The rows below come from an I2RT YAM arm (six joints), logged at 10 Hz.
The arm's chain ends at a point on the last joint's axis. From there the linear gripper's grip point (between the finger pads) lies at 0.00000 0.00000 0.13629 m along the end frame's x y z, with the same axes.
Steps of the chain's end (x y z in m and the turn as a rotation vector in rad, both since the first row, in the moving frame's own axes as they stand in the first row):
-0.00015 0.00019 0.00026 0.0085 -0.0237 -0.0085
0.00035 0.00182 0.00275 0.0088 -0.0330 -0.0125
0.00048 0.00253 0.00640 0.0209 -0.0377 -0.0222
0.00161 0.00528 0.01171 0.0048 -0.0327 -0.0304
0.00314 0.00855 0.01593 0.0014 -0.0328 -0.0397
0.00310 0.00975 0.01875 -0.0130 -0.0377 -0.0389
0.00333 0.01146 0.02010 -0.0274 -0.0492 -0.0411
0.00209 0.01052 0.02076 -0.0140 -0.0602 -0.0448
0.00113 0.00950 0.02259 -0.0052 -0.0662 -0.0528
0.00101 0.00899 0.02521 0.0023 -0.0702 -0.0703
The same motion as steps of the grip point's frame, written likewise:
-0.00338 -0.00095 0.00022 0.0085 -0.0237 -0.0085
-0.00415 0.00065 0.00267 0.0088 -0.0330 -0.0125
-0.00469 -0.00026 0.00627 0.0209 -0.0377 -0.0222
-0.00286 0.00469 0.01164 0.0048 -0.0327 -0.0304
-0.00133 0.00845 0.01586 0.0014 -0.0328 -0.0397
-0.00200 0.01162 0.01864 -0.0130 -0.0377 -0.0389
-0.00329 0.01533 0.01988 -0.0274 -0.0492 -0.0411
-0.00606 0.01261 0.02050 -0.0140 -0.0602 -0.0448
-0.00786 0.01045 0.02229 -0.0052 -0.0662 -0.0528
-0.00855 0.00901 0.02487 0.0023 -0.0702 -0.0703

